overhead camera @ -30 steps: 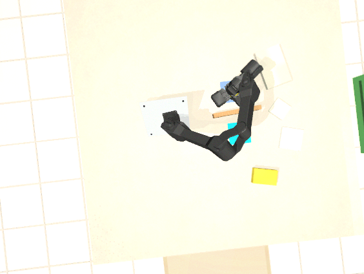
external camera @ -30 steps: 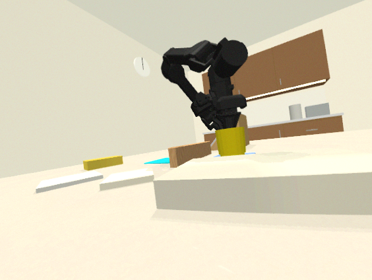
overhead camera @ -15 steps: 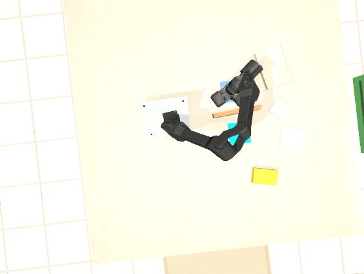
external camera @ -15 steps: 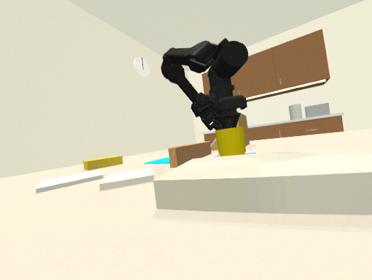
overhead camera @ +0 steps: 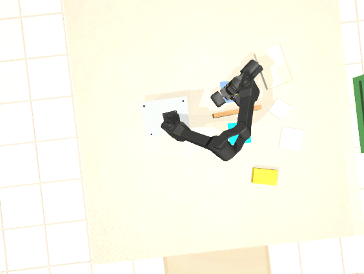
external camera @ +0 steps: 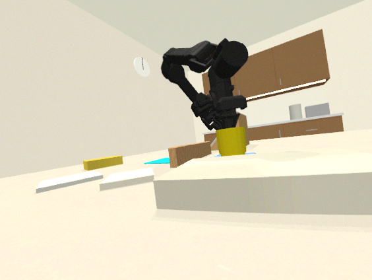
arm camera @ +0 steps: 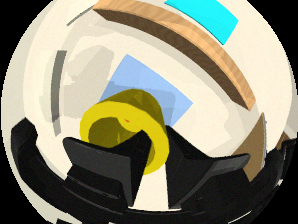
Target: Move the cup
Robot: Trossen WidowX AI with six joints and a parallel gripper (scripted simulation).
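Right now my gripper tip is 40 mm above the light blue pad, 30 mm short of it and 10 mm to the right of it. Round my gripper tip: wooden bar: 90 mm to the right, 20 mm below, 20 mm ahead; cyan pad: 190 mm to the right, 40 mm below, 20 mm ahead; yellow cup: 20 mm ahead, 10 mm to the left.
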